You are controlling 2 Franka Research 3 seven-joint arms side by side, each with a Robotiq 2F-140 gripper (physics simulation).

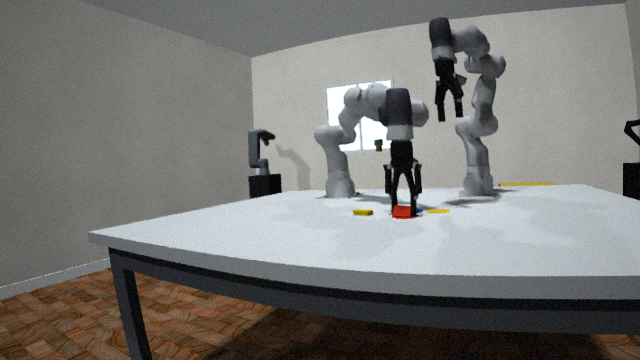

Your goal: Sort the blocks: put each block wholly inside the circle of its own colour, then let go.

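Observation:
My right gripper (403,212) is low at the table, shut on the red block (402,211). The red block is at the red circle (405,217), whose front edge shows beneath it; whether it lies wholly inside is hard to tell. A yellow block (363,212) lies on the table to the left of the gripper. The yellow circle (437,211) lies to the right of the gripper, with no block on it. A bit of the blue circle (419,211) shows behind the right finger; the blue block cannot be made out. My left gripper (450,119) is open and empty, high above the table.
The white table (225,235) carries both arm bases at its back. A yellow strip (526,184) lies at the table's back right. A small green and brown thing (378,145) shows in front of the window. Dark stands with arm-like shapes are beyond the table at both sides.

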